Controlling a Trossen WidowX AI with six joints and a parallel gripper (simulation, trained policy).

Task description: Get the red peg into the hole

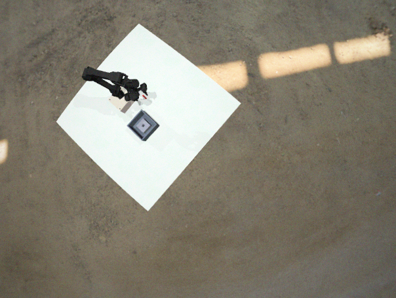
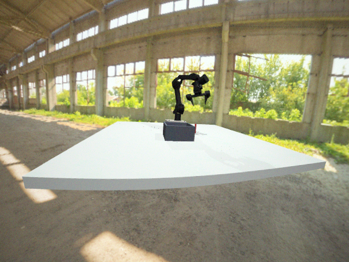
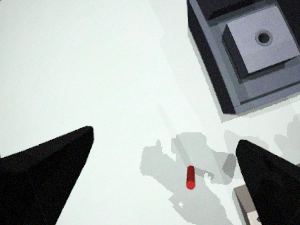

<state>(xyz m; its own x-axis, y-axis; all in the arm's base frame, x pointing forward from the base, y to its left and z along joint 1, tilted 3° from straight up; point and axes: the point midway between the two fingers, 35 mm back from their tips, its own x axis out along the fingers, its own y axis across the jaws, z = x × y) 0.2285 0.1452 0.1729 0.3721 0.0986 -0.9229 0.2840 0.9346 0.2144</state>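
Right now the red peg is 200 mm below my gripper tip and 100 mm behind it. Also, from my gripper tip: dark box: 210 mm below, 160 mm to the right, 110 mm ahead; grey plate: 190 mm below, 160 mm to the right, 110 mm ahead.
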